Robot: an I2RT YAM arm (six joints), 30 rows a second.
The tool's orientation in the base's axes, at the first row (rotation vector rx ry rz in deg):
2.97 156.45 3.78
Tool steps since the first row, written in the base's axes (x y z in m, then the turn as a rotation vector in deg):
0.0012 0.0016 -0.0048 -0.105 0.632 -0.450
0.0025 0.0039 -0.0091 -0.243 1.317 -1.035
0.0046 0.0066 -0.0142 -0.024 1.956 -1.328
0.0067 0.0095 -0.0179 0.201 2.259 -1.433
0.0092 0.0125 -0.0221 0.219 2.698 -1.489
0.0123 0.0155 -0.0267 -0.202 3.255 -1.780
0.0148 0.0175 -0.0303 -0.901 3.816 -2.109
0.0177 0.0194 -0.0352 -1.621 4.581 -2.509
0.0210 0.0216 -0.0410 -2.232 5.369 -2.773
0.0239 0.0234 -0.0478 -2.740 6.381 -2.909
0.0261 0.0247 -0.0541 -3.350 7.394 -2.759
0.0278 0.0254 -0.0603 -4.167 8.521 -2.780
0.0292 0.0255 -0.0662 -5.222 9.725 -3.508
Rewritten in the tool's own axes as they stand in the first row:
0.0009 0.0014 0.0049 0.304 0.604 0.395
0.0015 0.0035 0.0095 0.694 1.252 0.902
0.0017 0.0059 0.0151 0.640 1.880 1.283
0.0014 0.0087 0.0194 0.489 2.183 1.480
0.0009 0.0115 0.0244 0.515 2.619 1.556
0.0000 0.0144 0.0300 1.042 3.148 1.676
-0.0007 0.0162 0.0343 1.839 3.671 1.720
-0.0013 0.0179 0.0401 2.693 4.394 1.829
-0.0020 0.0199 0.0468 3.394 5.150 1.858
-0.0018 0.0214 0.0542 3.960 6.140 1.819
-0.0013 0.0224 0.0609 4.507 7.143 1.477
-0.0004 0.0229 0.0673 5.316 8.244 1.214
0.0007 0.0227 0.0733 6.627 9.379 1.506

